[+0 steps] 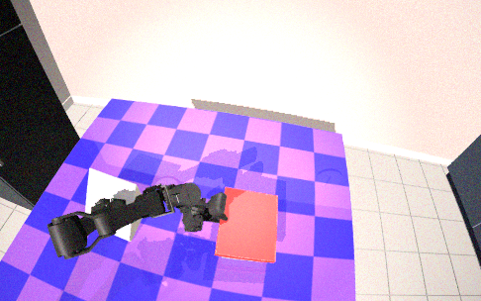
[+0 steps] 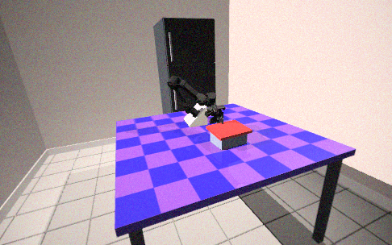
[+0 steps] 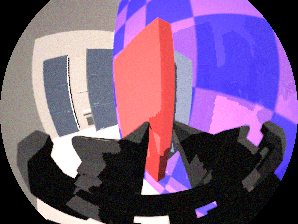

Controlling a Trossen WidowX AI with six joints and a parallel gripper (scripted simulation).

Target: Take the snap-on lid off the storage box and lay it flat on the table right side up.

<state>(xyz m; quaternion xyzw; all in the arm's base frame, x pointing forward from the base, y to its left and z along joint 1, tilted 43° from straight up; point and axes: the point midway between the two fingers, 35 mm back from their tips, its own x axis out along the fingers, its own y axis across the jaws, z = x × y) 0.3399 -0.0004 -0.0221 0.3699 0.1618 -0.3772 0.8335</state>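
Right now my gripper tip is 80 mm short of the red lid. Round my gripper tip: storage box 70 mm ahead, 50 mm below.
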